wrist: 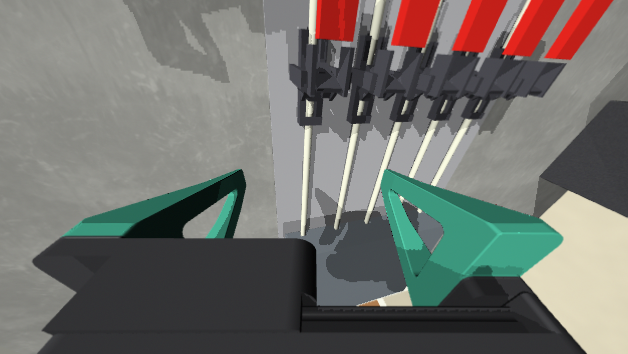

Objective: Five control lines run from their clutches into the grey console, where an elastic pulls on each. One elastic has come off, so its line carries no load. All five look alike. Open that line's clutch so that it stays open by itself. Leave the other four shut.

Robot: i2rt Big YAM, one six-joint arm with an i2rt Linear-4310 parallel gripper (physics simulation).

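Frame: origin at the arm's base, x up, y right, z ahead, level; metres.
Seen in the pictures: gripper, fingertip midpoint: (pixel 313 177).
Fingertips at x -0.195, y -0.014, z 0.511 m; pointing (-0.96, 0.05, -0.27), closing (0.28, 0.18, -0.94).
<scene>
Pixels of each thing's middle, then the offset from my fingertips to it. Level surfaces: height alone.
- grey console at the middle of its body: (pixel 357 268) dx -0.065, dy -0.263, dz -0.164 m
- red lever at the middle of its body: (pixel 324 8) dx -0.059, dy +0.096, dz -0.006 m
- Mottled grey floor at its surface level: dx -0.090 m
Five pale control lines (pixel 306 175) run down from a row of dark clutches (pixel 405 75) to the grey console (pixel 360 295), whose top is partly hidden by my gripper. Each clutch has a red lever (pixel 336 20); the levers point away from the console, toward the top of the view, and their far ends are cut off. The five lines look alike and straight, and I cannot tell which one carries no load. My gripper (pixel 313 177) is open and empty. Its fingertips are apart over the stretch of lines between the clutches and the console, touching nothing that I can see.
A light grey base plate (pixel 286 200) lies under the lines and clutches. A dark box-like block (pixel 590 155) is at the right, beside a cream surface (pixel 590 280). Mottled grey floor (pixel 125 125) lies at the left, with a shadow on it near the top.
</scene>
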